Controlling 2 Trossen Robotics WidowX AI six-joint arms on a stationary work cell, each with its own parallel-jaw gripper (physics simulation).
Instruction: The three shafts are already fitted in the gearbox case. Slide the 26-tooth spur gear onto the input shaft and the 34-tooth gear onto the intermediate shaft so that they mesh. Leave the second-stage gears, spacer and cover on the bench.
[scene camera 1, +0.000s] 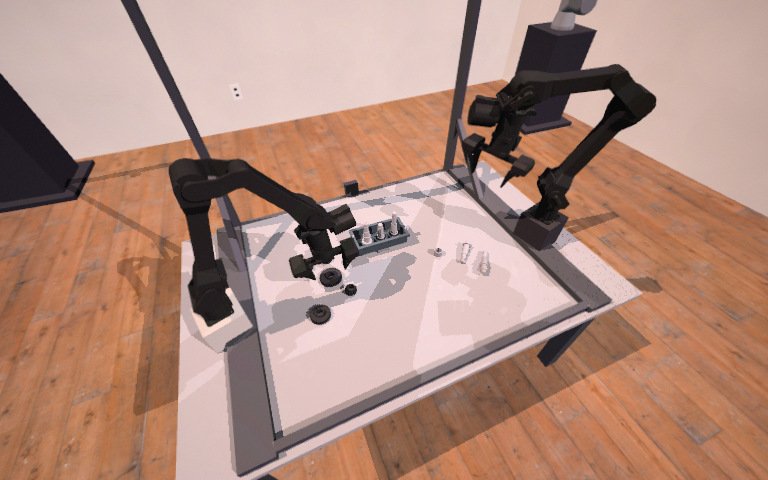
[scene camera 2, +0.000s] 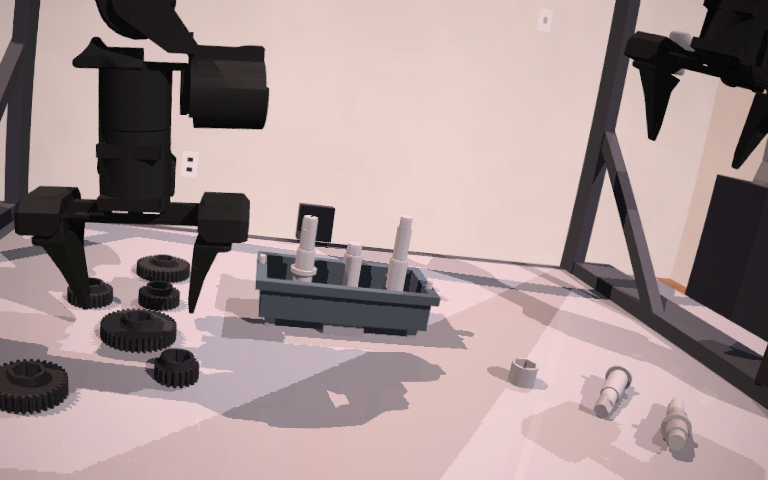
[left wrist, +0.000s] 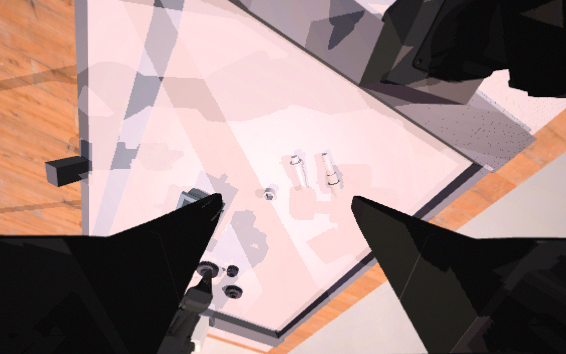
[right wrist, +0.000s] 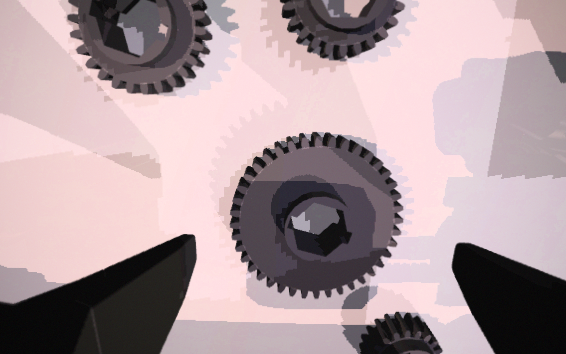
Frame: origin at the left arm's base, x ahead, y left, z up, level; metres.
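Seen in the pictures: left gripper, fingertip midpoint: (scene camera 1: 486, 180) (scene camera 2: 691, 153) (left wrist: 288, 200); right gripper, fingertip midpoint: (scene camera 1: 330, 273) (scene camera 2: 138, 310) (left wrist: 205, 276) (right wrist: 323, 251); left arm's base, link origin: (scene camera 1: 544, 215) (left wrist: 458, 38); right arm's base, link origin: (scene camera 1: 217, 311).
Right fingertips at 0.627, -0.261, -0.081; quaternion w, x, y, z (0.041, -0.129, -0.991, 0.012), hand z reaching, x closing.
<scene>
Pixels of each thing's top centre, then the offset from my right fingertips to it, as dx, dy, dz.
- grey gearbox case, top centre: (scene camera 2: 346, 266) (scene camera 1: 378, 230) -0.205, -0.036, +0.032
- largest-looking gear, top centre: (right wrist: 320, 230) (scene camera 2: 139, 316) (scene camera 1: 330, 274) (left wrist: 205, 273) -0.001, -0.004, -0.008
- small gear, top centre: (scene camera 2: 177, 355) (scene camera 1: 350, 287) (left wrist: 231, 274) -0.025, +0.072, -0.008
- large gear, top centre: (scene camera 2: 27, 369) (scene camera 1: 319, 312) (left wrist: 232, 296) +0.086, +0.090, -0.008
- pale ring, top centre: (scene camera 2: 525, 363) (left wrist: 268, 196) (scene camera 1: 438, 250) -0.327, +0.119, -0.008
The grey gearbox case (scene camera 1: 382, 245) (scene camera 2: 342, 308) holds three upright pale shafts. Several black gears lie flat at its left in scene camera 2. The largest-looking gear (scene camera 2: 138, 331) (right wrist: 320, 162) lies below and between the fingers of my right gripper (scene camera 2: 138, 309) (right wrist: 323, 251), which is open and empty. A small gear (scene camera 1: 350, 289) (scene camera 2: 176, 369) lies beside it, and another large gear (scene camera 1: 320, 314) (scene camera 2: 33, 387) lies nearer the front. I cannot tell tooth counts. My left gripper (scene camera 1: 488, 178) (scene camera 2: 694, 152) (left wrist: 288, 200) is open and empty, high at the right.
Three more gears lie behind: a wide one (scene camera 2: 163, 268) and two smaller ones (scene camera 2: 90, 295) (scene camera 2: 159, 297). A pale ring (scene camera 1: 438, 252) (scene camera 2: 523, 374) and two stepped parts (scene camera 2: 614, 390) (scene camera 2: 675, 425) lie right of the case. Frame posts stand around the bench.
</scene>
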